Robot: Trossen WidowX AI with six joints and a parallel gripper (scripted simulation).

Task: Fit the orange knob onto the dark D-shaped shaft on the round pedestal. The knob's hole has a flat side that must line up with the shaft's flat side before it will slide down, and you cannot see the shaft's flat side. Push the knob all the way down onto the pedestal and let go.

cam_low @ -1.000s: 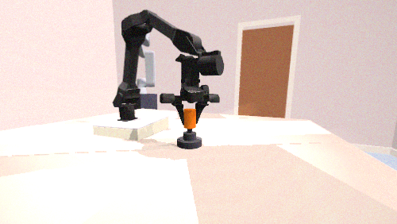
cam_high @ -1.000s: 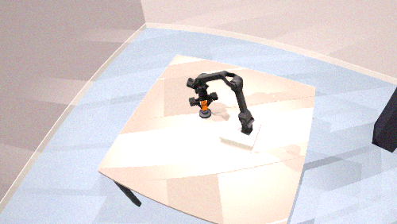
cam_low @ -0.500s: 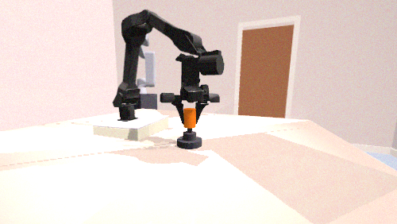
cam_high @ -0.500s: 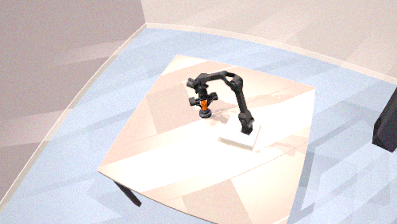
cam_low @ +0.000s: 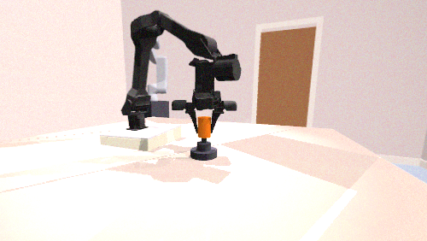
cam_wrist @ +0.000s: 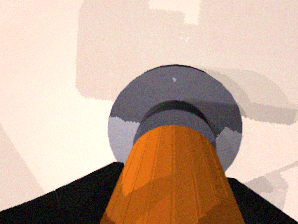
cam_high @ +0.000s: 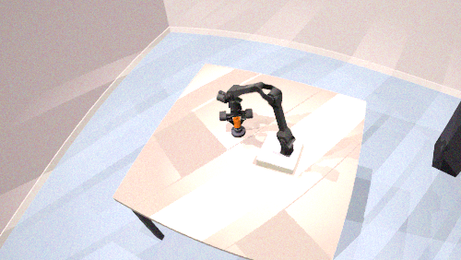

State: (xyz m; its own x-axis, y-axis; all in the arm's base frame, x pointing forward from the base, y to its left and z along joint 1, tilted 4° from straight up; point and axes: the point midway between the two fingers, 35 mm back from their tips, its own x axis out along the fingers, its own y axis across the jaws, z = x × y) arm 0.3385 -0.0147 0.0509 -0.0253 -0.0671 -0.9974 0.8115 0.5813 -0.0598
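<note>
The orange knob is 2 cm above my gripper tip. Round my gripper tip: pedestal: 4 cm below.
</note>
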